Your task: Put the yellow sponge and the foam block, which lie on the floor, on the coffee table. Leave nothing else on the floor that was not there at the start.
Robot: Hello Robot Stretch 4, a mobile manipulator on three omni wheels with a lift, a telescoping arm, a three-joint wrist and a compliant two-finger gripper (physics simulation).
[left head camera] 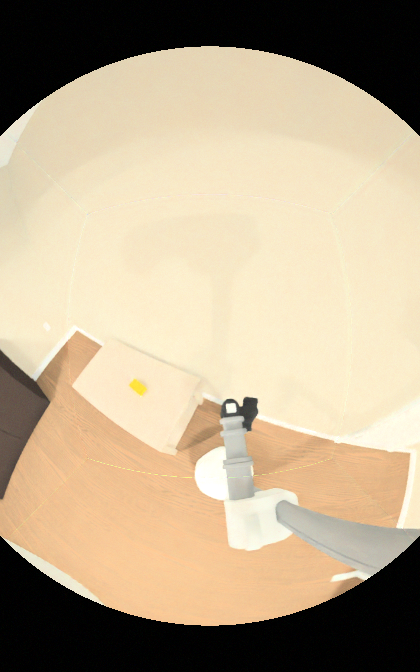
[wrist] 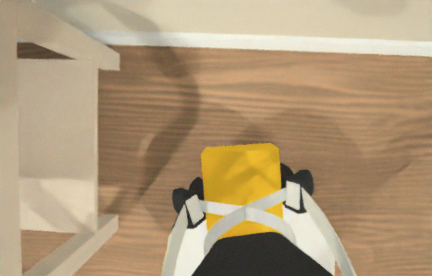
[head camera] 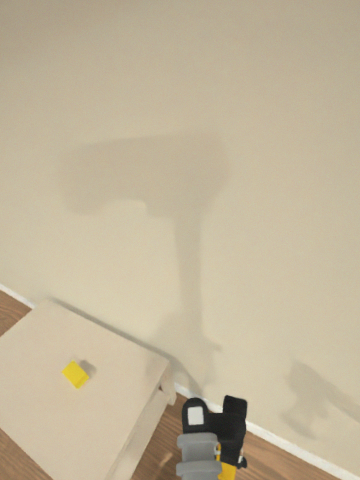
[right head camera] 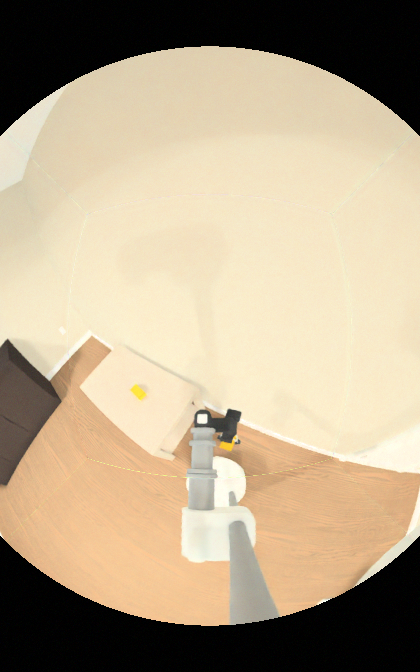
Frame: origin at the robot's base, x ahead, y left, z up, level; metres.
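Where they show: gripper, fingertip midpoint: [wrist: 241, 186].
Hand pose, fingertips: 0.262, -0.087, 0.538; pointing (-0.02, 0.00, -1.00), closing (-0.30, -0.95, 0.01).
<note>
After its pixels a point has its place, as x, y, z.
A bright yellow block [head camera: 75, 374] {0.585, 0.521, 0.467} [left head camera: 137, 387] [right head camera: 138, 392] lies on the pale coffee table [head camera: 117, 375] {0.593, 0.343, 0.423} [left head camera: 165, 400] [right head camera: 165, 407], near the middle of its top. My gripper [right head camera: 228, 440] [wrist: 241, 186] {0.262, -0.087, 0.538} is shut on an amber-yellow block [head camera: 227, 471] {0.228, -0.081, 0.581} [right head camera: 227, 445] [wrist: 242, 167] {0.285, -0.098, 0.581} with cut corners. The held block is above the floor, to the right of the table. The table's edge, legs and lower shelf show at the left of the wrist view. In the left head view the fingers are hidden. I cannot tell for certain which block is the sponge and which the foam.
The wall [head camera: 270, 250] {0.522, -0.202, 1.165} with its white skirting [wrist: 300, 44] {0.415, -0.364, 0.039} runs behind the table and gripper. A dark cabinet [left head camera: 17, 425] [right head camera: 22, 415] stands at the left. The wooden floor [left head camera: 165, 550] [wrist: 350, 150] {0.075, -0.384, -0.028} extends below the gripper and in front of the table.
</note>
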